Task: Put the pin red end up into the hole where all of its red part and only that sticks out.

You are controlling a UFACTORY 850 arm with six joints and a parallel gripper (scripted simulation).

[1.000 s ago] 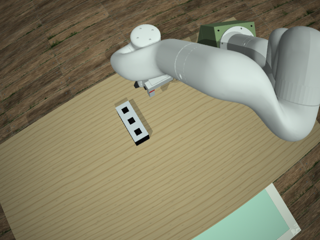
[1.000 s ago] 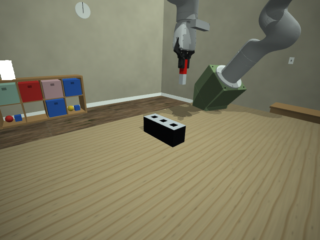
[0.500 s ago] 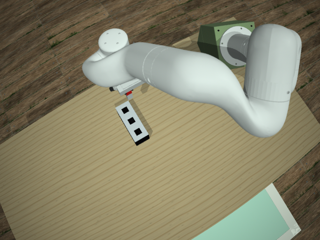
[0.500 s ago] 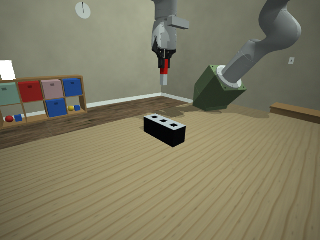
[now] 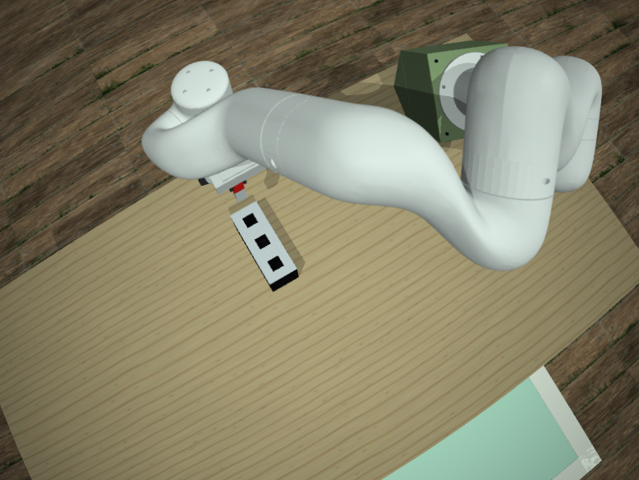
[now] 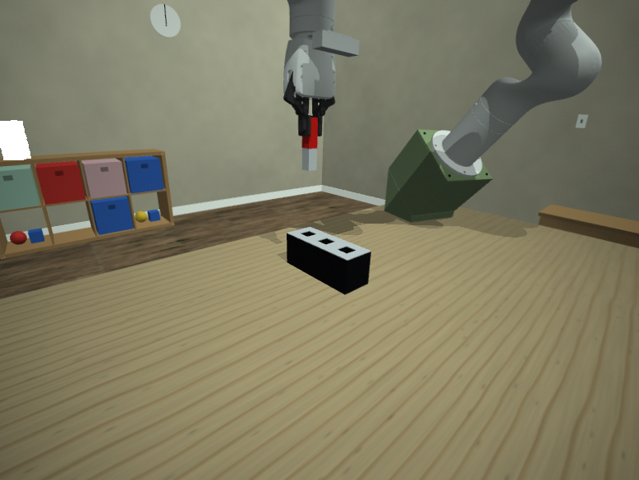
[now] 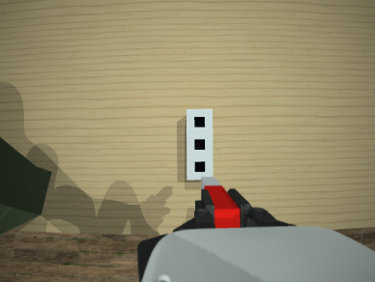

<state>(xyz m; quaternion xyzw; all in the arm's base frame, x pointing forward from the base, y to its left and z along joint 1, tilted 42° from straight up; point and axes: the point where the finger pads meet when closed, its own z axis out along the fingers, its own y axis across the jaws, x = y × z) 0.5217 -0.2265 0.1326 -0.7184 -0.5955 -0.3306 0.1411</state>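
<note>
Now: the block 270 mm below my hand and 60 mm to the left of it. Also, from my hand: pin 10 mm below.
</note>
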